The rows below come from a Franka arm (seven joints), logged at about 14 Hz.
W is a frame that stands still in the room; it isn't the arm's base.
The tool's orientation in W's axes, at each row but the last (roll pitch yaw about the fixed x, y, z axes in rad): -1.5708 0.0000 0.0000; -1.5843 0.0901 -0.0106; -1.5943 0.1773 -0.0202; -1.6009 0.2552 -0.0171; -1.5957 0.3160 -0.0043; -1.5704 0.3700 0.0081
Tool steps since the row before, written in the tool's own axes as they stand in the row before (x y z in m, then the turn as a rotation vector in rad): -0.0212 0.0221 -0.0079 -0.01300 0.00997 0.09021; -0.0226 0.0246 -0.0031 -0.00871 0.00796 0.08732; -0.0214 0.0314 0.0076 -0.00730 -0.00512 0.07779; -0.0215 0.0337 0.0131 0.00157 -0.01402 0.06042; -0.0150 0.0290 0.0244 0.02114 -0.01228 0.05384; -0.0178 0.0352 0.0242 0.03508 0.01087 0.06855
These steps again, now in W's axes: -0.0212 -0.0079 -0.0221 -0.01300 0.09021 -0.00997; -0.0248 -0.0032 -0.0224 -0.00857 0.08730 -0.00832; -0.0265 0.0074 -0.0273 -0.00503 0.07801 0.00453; -0.0292 0.0126 -0.0275 0.00564 0.06073 0.01140; -0.0234 0.0238 -0.0235 0.02372 0.05403 0.00382; -0.0295 0.0240 -0.0264 0.02823 0.06879 -0.02279
